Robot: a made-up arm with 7 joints.
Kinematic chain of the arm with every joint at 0, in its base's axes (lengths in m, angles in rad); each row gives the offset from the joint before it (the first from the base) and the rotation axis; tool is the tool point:
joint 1: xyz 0 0 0 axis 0 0.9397 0.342
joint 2: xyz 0 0 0 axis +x
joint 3: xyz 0 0 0 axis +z
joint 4: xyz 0.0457 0 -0.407 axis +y
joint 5: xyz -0.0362 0 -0.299 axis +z
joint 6: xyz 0 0 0 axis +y
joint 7: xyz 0 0 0 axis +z
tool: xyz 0 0 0
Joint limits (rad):
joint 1: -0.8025..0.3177
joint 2: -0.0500..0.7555
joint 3: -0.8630..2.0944
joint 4: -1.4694..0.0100
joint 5: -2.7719..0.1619
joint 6: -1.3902..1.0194
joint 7: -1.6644..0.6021
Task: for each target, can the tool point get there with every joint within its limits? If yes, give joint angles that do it. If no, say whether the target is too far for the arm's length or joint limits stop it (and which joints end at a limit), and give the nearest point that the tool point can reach.
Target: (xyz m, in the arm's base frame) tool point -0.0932 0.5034 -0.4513
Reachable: yes | joints 0.1457 0.4819 1.5947 -0.8046 -0.8342 0.5833 -0.7957
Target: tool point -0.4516 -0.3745 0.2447
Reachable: no: joint limits stop it (at a limit: joint 1, joint 2, joint 3, joint 4) | nearest point -0.3332 0.2424 -0.4117 | short by 0.909 m
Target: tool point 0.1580 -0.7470 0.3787
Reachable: no: too far | nearest point 0.3949 -0.3706 -0.2143 | short by 0.741 m
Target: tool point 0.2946 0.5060 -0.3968
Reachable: yes | joints -0.5102 0.6548 1.6399 -0.4308 -1.2872 -0.1251 -0.9944
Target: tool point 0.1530 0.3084 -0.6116
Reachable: yes | joints 0.0271 0.4876 -0.0783 -0.5527 -1.4828 0.8326 -0.7247
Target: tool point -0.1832 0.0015 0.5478
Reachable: no: joint limits stop it (at a limit: joint 1, joint 2, joint 3, joint 4) | nearest point -0.2607 0.5149 -0.0781 | short by 0.813 m
